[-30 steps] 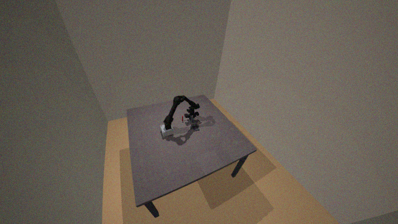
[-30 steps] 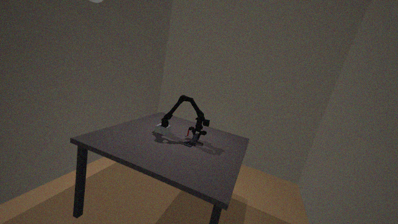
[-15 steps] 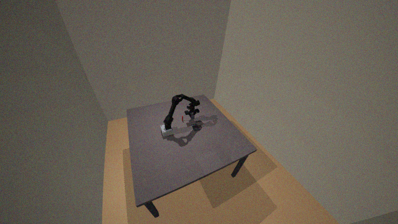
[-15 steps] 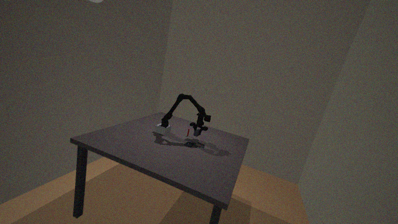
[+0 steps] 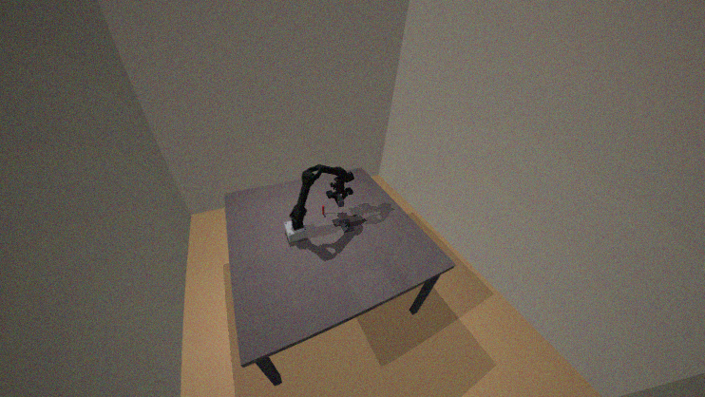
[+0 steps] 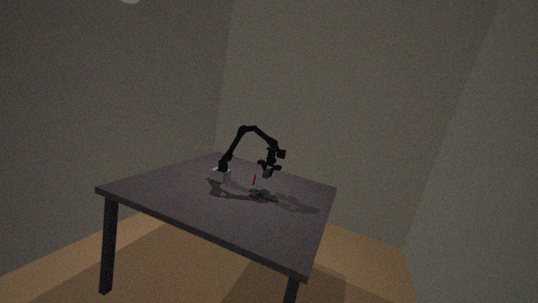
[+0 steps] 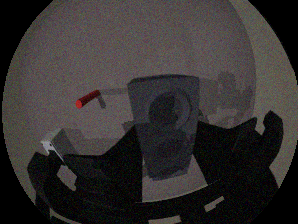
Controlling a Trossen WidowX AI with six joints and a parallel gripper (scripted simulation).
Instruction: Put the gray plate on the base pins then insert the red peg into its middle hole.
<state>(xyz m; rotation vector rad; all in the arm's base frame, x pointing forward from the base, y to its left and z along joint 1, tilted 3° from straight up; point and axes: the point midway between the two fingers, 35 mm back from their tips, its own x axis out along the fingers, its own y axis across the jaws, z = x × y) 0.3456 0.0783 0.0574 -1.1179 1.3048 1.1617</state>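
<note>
My gripper tip is now 110 mm past the red peg, 40 mm to the right of it and 80 mm above it. Round my gripper tip: gray plate 30 mm above.
</note>
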